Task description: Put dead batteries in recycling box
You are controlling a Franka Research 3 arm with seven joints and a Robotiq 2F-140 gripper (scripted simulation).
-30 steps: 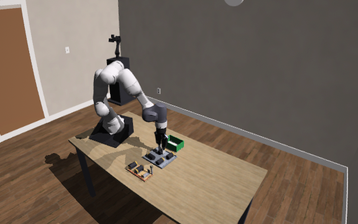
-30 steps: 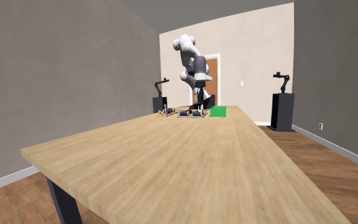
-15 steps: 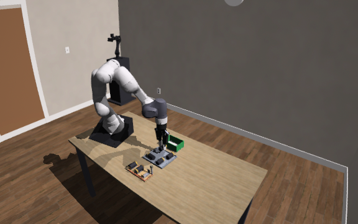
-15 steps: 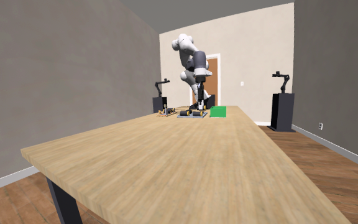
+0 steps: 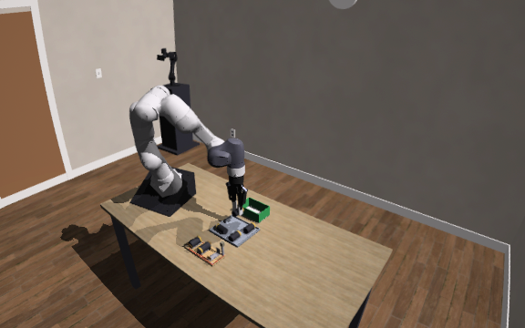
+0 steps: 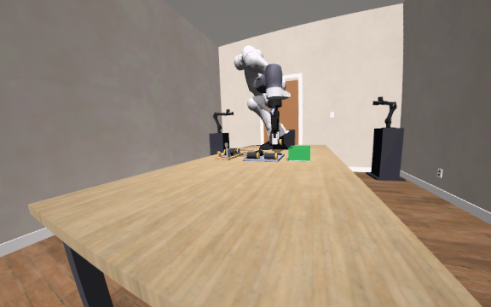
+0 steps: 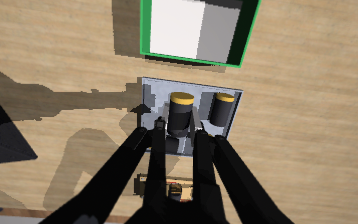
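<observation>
The bulb lies 10 cm ahead of my hand, 25 cm to the right of it and 3 cm below it. The rest, counted from my hand: green recycling box 2 cm ahead, 13 cm to the left, 9 cm below; then grey tray 2 cm ahead, 6 cm to the right, 10 cm below.
</observation>
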